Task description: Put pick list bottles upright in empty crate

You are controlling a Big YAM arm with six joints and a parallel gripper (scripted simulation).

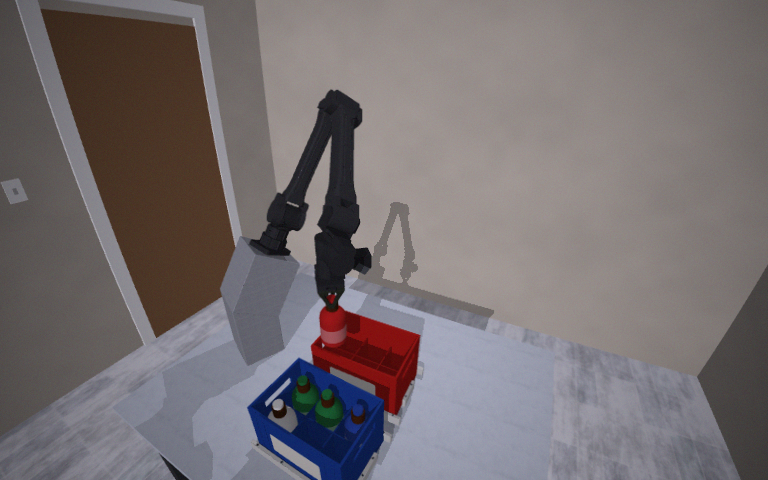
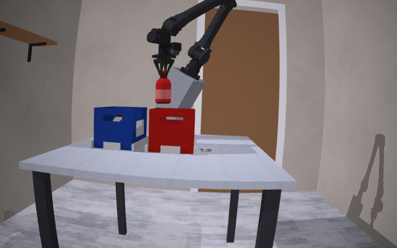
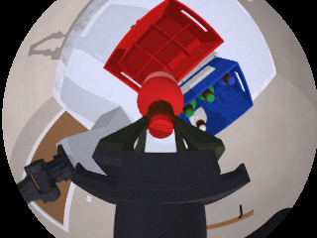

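Right now my hand is 6 cm above the red-label bottle. The rest, counted from my hand: blue crate: 8 cm ahead, 18 cm to the right, 25 cm below; then red crate: 7 cm ahead, 7 cm to the left, 25 cm below; then blue bottle: 17 cm ahead, 13 cm to the right, 25 cm below.
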